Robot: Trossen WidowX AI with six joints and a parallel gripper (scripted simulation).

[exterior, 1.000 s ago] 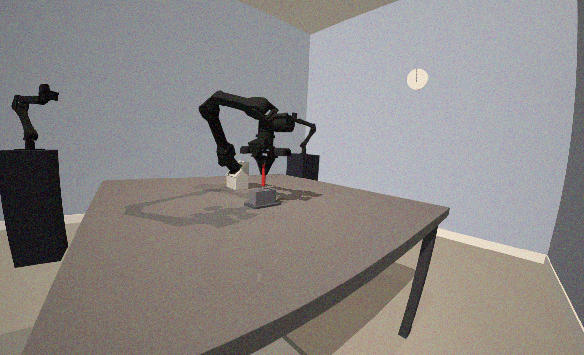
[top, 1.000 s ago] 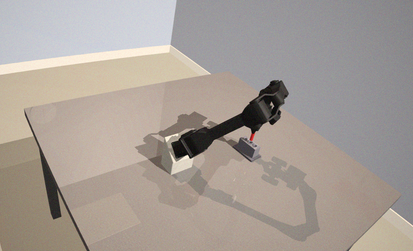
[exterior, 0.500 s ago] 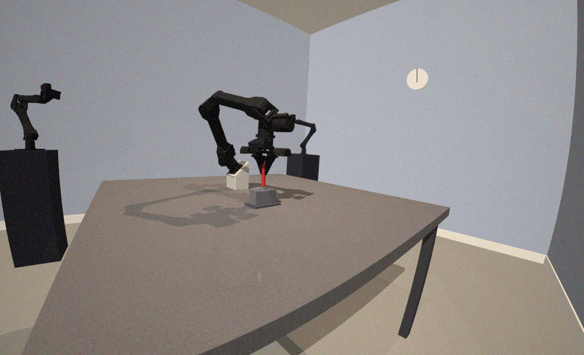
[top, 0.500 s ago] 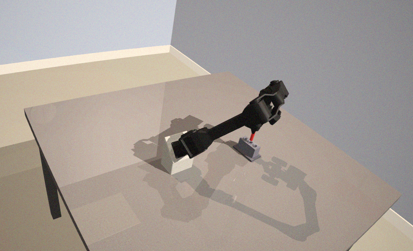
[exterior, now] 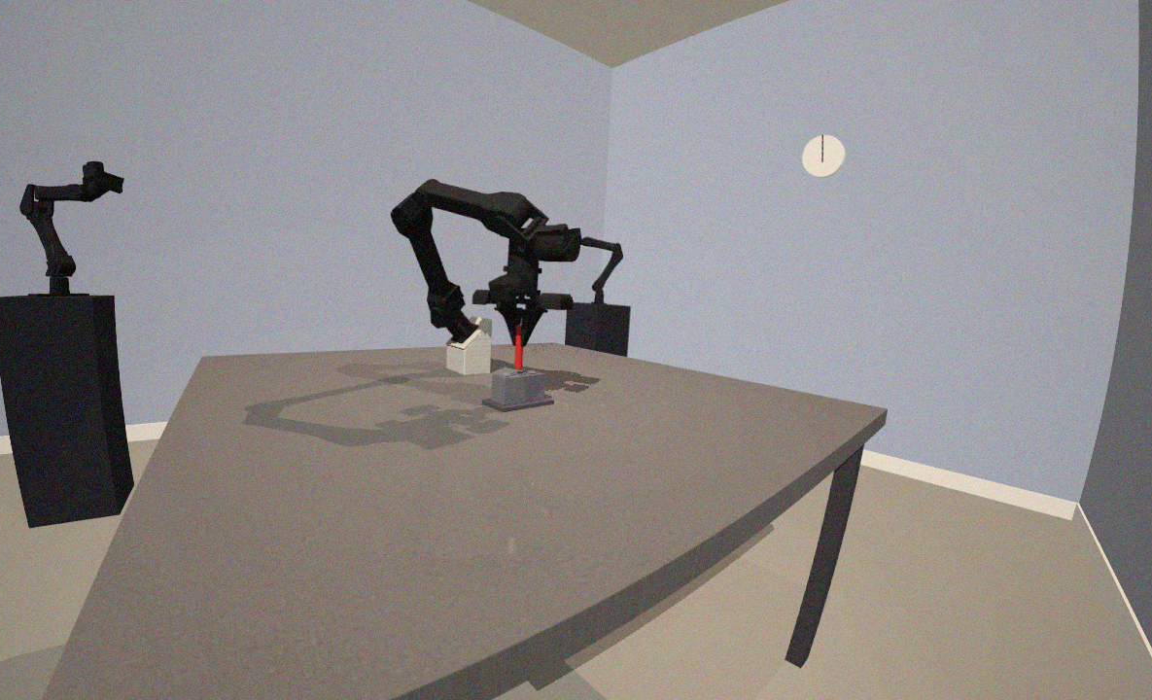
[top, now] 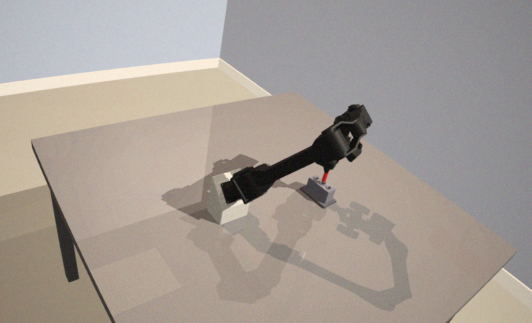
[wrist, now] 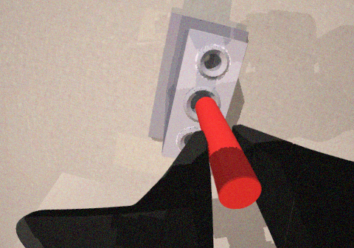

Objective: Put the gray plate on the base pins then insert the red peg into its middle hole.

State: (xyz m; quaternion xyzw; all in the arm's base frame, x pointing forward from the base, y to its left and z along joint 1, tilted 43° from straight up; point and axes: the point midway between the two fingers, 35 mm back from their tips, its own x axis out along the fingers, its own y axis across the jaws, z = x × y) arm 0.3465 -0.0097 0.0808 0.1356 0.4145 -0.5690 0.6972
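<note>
The gray plate is 70 mm below my gripper tip. From my gripper tip the other things lie so: red peg: right at my gripper tip; dark base: 100 mm below.
</note>
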